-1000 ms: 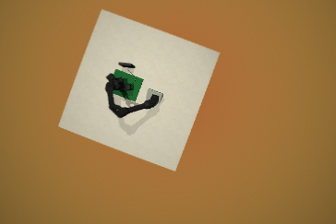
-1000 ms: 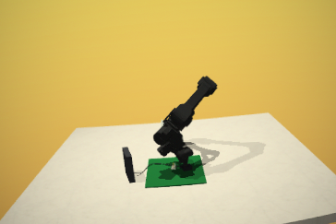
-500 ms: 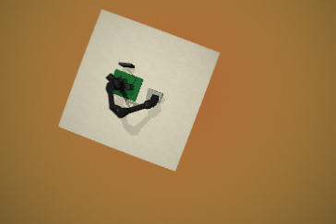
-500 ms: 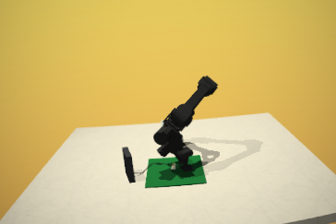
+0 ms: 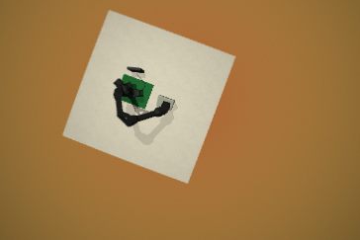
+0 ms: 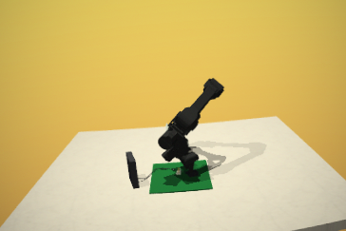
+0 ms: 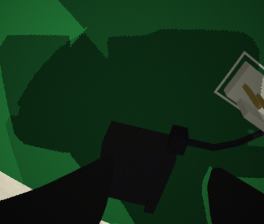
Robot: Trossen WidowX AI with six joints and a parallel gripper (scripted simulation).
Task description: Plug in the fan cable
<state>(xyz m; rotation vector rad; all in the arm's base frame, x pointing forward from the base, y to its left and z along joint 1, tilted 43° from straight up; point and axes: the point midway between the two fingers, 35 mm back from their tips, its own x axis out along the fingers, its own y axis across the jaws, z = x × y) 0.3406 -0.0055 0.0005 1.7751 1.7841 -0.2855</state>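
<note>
The fan plug lies 10 mm to the left of my gripper tip, 10 mm below it and 10 mm ahead of it. From my gripper tip the other things lie so: four-pin fan header (40 mm to the right, 30 mm behind, 20 mm below); green board (40 mm to the right, 30 mm below, 10 mm behind); black fan (220 mm to the right, 40 mm above, 10 mm ahead).
</note>
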